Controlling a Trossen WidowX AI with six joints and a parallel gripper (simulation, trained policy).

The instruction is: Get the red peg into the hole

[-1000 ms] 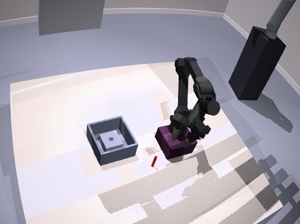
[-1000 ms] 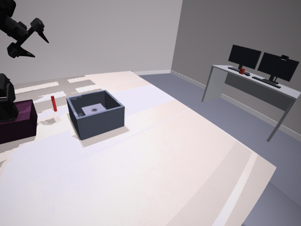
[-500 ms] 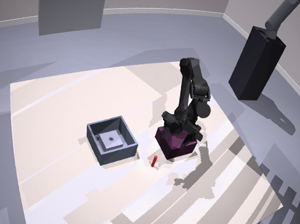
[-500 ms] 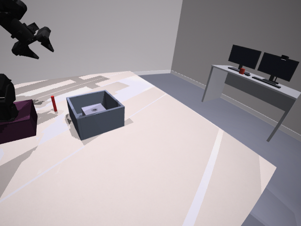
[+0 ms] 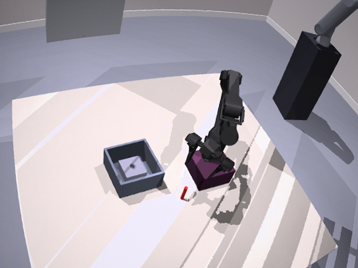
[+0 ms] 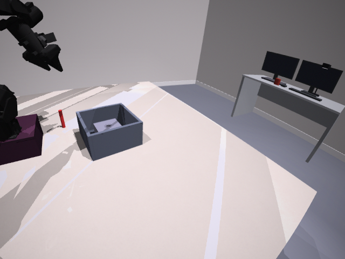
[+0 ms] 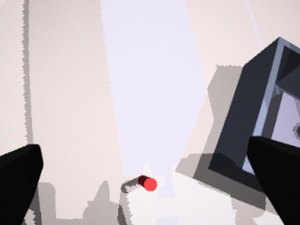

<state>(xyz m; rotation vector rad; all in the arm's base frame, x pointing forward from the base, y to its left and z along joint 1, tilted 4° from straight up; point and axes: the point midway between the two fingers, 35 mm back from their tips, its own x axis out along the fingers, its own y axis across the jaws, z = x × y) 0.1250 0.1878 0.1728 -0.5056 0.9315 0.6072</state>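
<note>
Right now the red peg is 19 cm below my gripper tip, 4 cm to the right of it and 1 cm behind it. The rest, counted from my gripper tip: pale plate (19 cm below, 19 cm ahead, 16 cm to the right); then grey box (21 cm below, 19 cm ahead, 16 cm to the right).
</note>
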